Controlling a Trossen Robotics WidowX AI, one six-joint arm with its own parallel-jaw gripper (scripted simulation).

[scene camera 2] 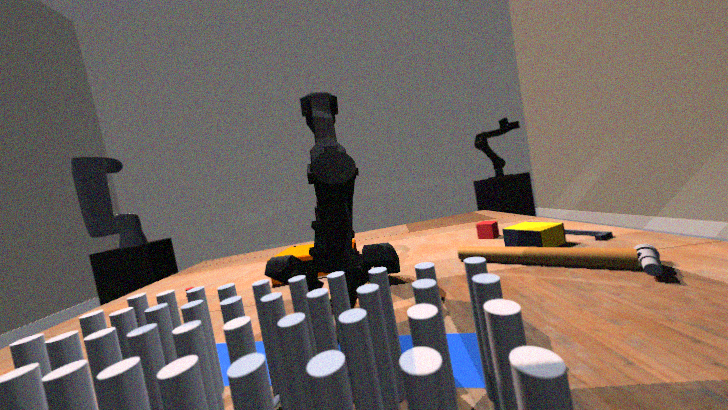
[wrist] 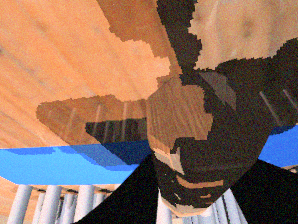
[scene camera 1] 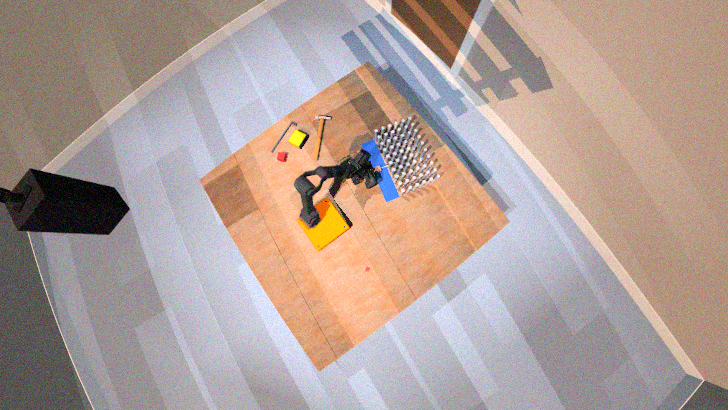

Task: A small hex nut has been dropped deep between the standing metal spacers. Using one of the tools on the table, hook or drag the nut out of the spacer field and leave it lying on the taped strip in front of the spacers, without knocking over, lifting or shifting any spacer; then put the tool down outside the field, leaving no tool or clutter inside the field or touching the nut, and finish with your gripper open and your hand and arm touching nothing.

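Observation:
There's a hammer that I can see, along with a blue taped strip and my own gripper.

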